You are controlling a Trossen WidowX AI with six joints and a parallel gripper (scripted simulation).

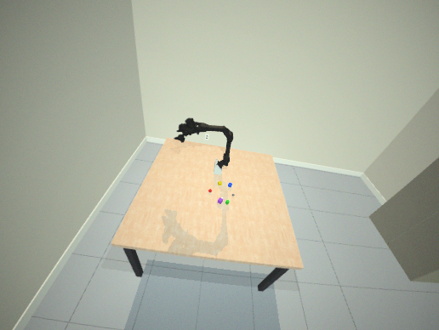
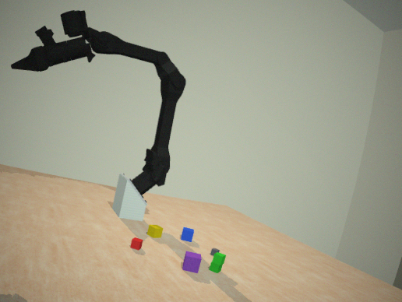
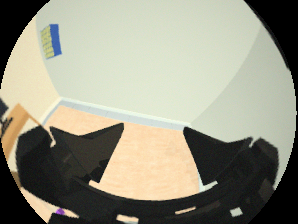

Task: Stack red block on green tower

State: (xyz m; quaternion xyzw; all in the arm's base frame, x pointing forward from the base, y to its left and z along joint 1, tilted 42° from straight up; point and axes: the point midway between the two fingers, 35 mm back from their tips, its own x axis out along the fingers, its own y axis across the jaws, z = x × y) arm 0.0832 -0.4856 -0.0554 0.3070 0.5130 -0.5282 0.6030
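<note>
The red block is 40 cm to the left of my gripper tip, 35 cm below it and 23 cm ahead of it. From my gripper tip the other things lie so: purple block 50 cm to the left, 34 cm below, 33 cm ahead; blue block 57 cm to the left, 34 cm below, 11 cm ahead; yellow block 47 cm to the left, 34 cm below, 12 cm ahead.
</note>
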